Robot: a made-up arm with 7 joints.
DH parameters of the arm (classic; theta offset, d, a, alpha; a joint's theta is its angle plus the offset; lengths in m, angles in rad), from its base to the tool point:
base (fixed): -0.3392 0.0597 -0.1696 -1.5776
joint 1: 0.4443 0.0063 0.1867 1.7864
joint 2: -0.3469 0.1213 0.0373 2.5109
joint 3: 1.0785 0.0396 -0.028 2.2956
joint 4: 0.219 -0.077 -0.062 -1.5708
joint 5: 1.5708 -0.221 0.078 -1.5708
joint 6: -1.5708 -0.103 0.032 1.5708
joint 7: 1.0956 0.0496 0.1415 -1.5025
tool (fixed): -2.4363 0.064 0 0
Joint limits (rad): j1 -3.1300..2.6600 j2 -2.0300..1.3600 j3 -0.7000..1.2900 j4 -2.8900..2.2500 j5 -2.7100..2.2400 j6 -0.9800..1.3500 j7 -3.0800..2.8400
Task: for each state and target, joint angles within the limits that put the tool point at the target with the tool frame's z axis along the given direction. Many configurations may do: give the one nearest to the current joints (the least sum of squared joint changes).
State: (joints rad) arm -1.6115 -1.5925 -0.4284 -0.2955 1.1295 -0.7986 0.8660
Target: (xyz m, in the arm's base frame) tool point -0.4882 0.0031 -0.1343 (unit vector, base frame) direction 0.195 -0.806 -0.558
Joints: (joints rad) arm -2.1894 -1.1668 -0.7000 0.4243 0.2676 -0.9800 1.7192
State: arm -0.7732 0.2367 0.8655 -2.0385 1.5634 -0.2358 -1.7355
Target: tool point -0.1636 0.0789 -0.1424 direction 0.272 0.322 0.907
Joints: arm -0.1374 0.0888 0.3765 -2.3517 1.7134 -0.8576 -2.1063
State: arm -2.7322 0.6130 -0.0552 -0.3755 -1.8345 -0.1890 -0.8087
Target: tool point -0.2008 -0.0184 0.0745 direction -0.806 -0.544 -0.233
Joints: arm -2.5017 0.8579 -0.1730 -0.8251 -2.5725 -0.7227 -0.7883
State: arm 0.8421 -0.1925 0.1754 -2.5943 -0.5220 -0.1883 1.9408
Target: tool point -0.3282 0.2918 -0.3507 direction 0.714 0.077 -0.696
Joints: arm 1.4378 -0.0802 0.8125 -2.2689 -0.7791 -0.3782 2.2427
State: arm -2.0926 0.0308 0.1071 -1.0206 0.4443 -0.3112 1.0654
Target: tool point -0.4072 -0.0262 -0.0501 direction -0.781 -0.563 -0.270
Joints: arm -1.8429 0.6168 -0.3303 -0.6677 0.4929 -0.5099 1.2759
